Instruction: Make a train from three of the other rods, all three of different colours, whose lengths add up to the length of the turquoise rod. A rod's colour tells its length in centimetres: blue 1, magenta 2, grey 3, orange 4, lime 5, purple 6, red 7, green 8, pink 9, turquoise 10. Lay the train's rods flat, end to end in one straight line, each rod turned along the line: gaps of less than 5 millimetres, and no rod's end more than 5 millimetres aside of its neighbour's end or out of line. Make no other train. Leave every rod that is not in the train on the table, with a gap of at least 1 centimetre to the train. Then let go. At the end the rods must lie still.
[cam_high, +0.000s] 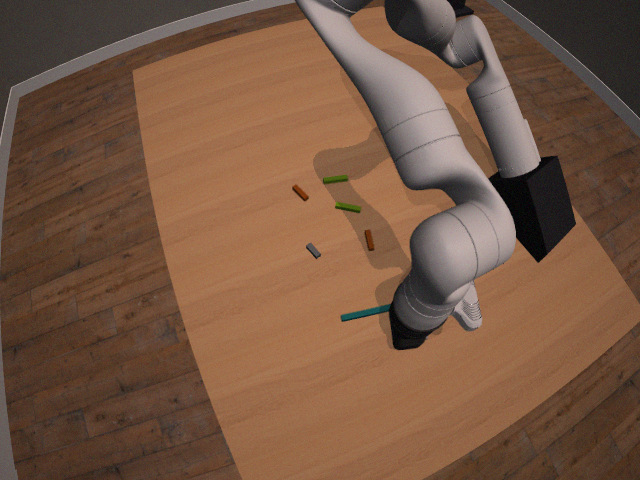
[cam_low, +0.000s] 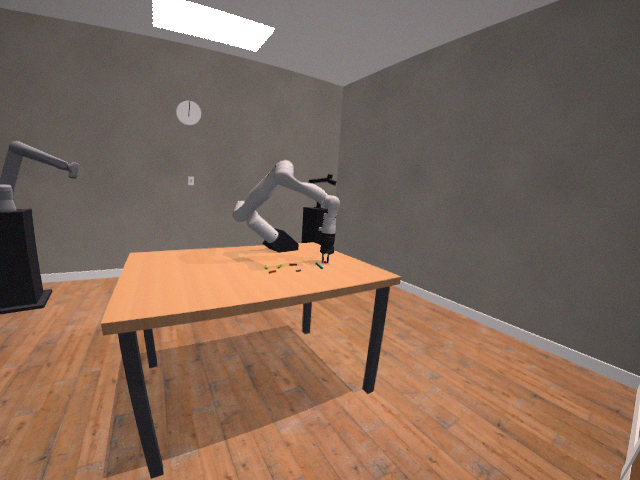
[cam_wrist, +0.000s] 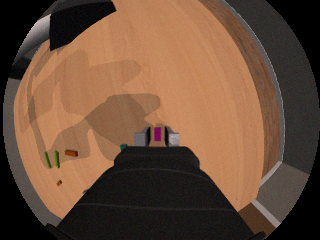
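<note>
Now: the magenta rod 1 cm below my hand. Round my hand: turquoise rod (8 cm to the right, 4 cm ahead, 1 cm below); grey rod (23 cm to the right, 6 cm ahead, 1 cm below).
</note>
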